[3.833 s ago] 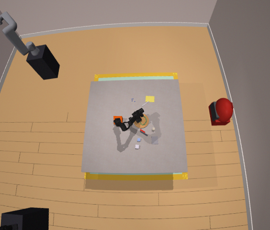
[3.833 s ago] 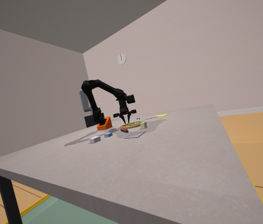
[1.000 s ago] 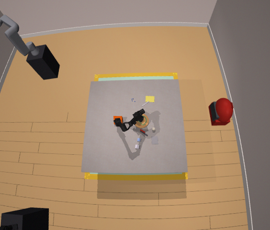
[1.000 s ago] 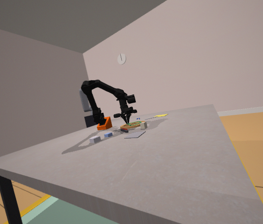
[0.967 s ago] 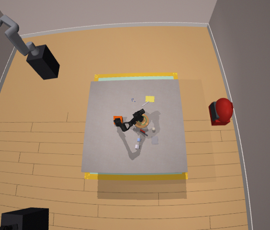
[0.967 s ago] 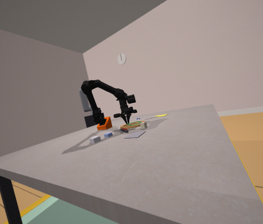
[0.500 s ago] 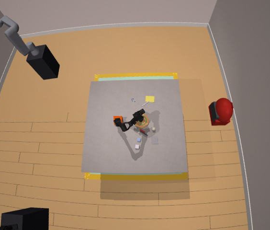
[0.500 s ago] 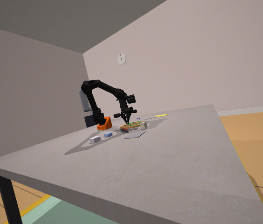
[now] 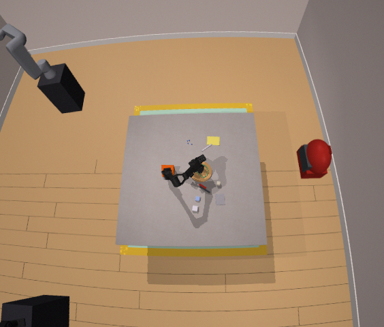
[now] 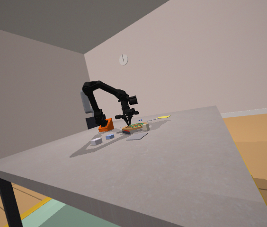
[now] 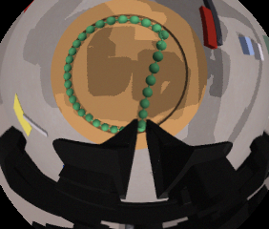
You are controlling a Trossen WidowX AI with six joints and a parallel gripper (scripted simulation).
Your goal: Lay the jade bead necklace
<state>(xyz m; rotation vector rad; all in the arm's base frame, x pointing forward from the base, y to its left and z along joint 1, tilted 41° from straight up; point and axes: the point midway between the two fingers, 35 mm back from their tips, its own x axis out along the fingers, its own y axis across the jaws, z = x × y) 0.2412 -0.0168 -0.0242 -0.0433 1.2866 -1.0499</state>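
Right now the round wooden bead board is 5 cm ahead of my gripper tip, 1 cm to the right of it and 1 cm below it. Also, from my gripper tip: beige cube: 20 cm ahead, 14 cm to the right; red-handled tool: 7 cm ahead, 17 cm to the right, 1 cm below; blue block: 1 cm ahead, 26 cm to the right, 1 cm below.
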